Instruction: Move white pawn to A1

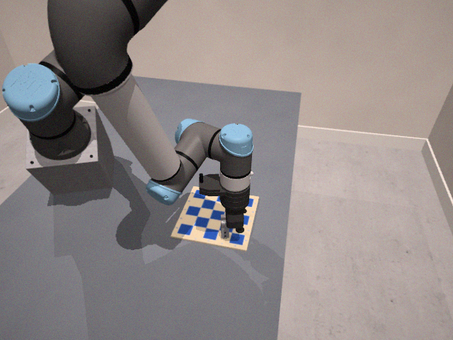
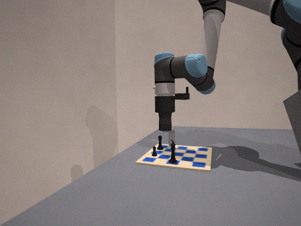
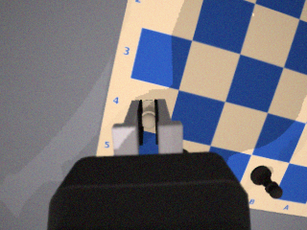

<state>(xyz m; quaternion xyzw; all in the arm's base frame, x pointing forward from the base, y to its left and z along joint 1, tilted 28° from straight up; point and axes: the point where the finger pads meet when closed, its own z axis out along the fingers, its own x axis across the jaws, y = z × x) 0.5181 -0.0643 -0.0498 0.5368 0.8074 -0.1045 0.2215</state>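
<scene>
Now: the queen 30 mm ahead of my hand and 40 mm to the left of it. The rest, counted from my hand: white pawn 10 mm below; then black pawn 30 mm ahead, 110 mm to the left, 10 mm below; then chessboard 50 mm behind, 70 mm to the left, 30 mm below.
</scene>
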